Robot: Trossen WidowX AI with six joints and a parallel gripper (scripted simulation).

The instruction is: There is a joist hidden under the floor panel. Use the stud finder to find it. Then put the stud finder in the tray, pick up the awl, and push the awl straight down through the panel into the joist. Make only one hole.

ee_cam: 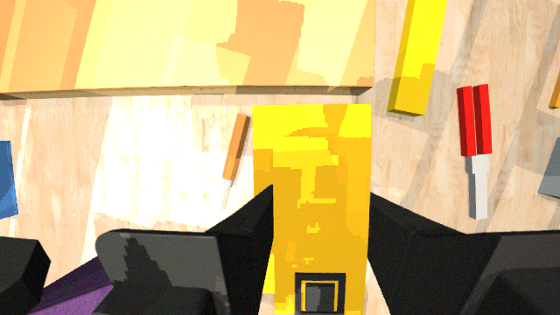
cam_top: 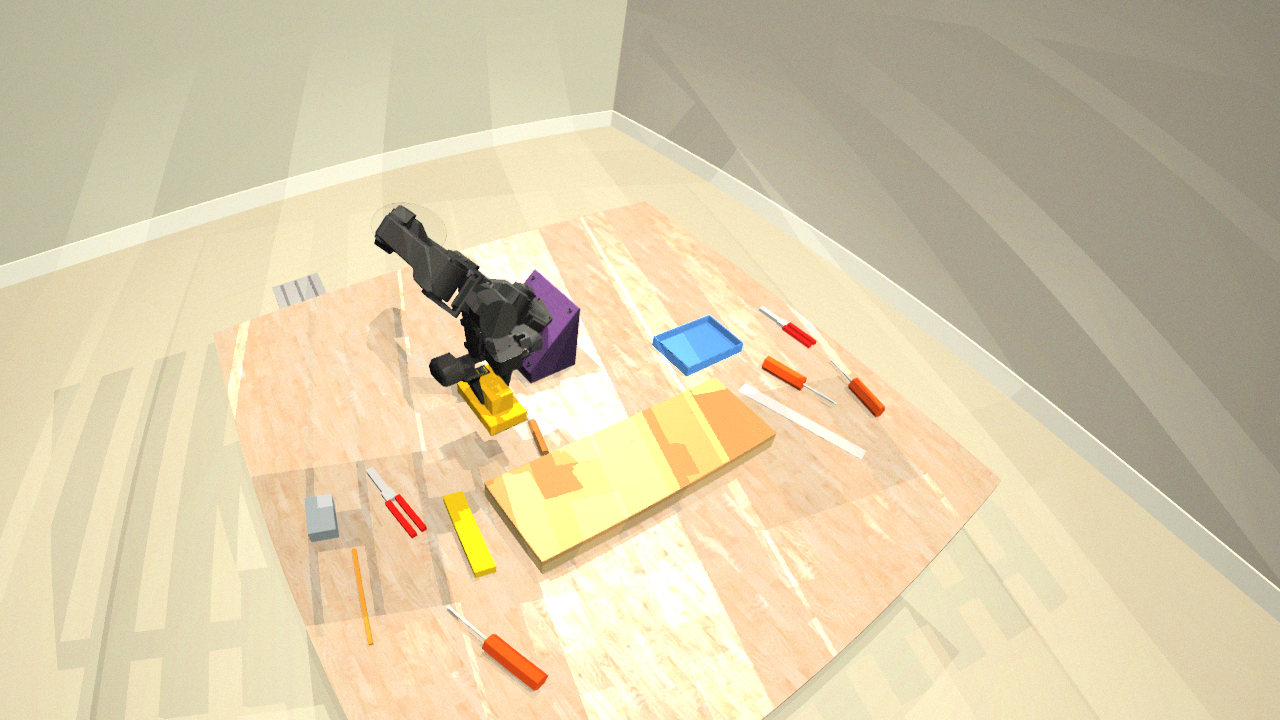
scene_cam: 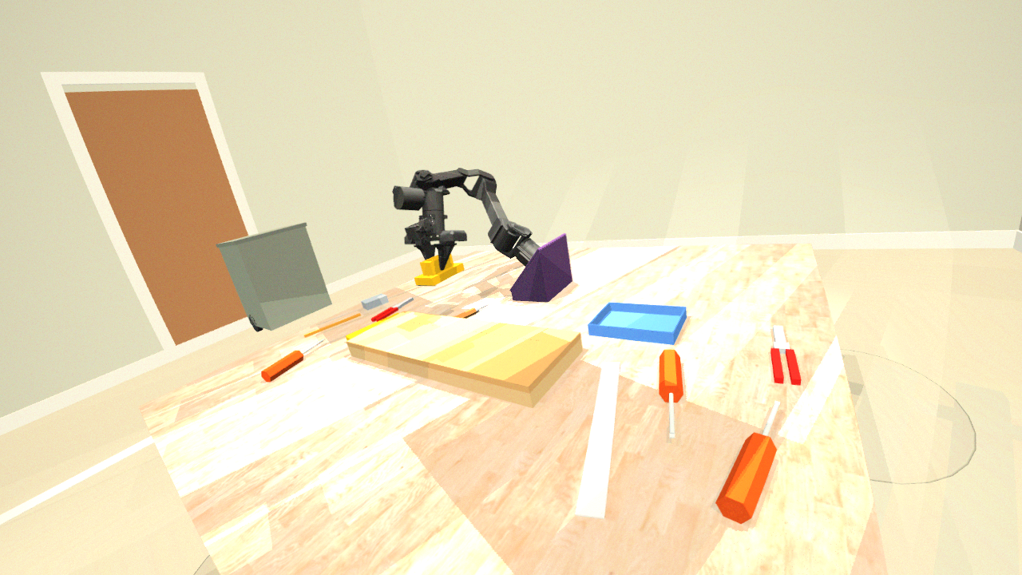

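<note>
The yellow level is 160 mm ahead of my gripper tip, 120 mm to the right of it and 120 mm below it. Also, from my gripper tip: grey block (350 mm to the right, 110 mm below, 40 mm ahead); awl (120 mm below, 80 mm to the left, 20 mm behind); yellow stud finder (20 mm behind, 20 mm above).
</note>
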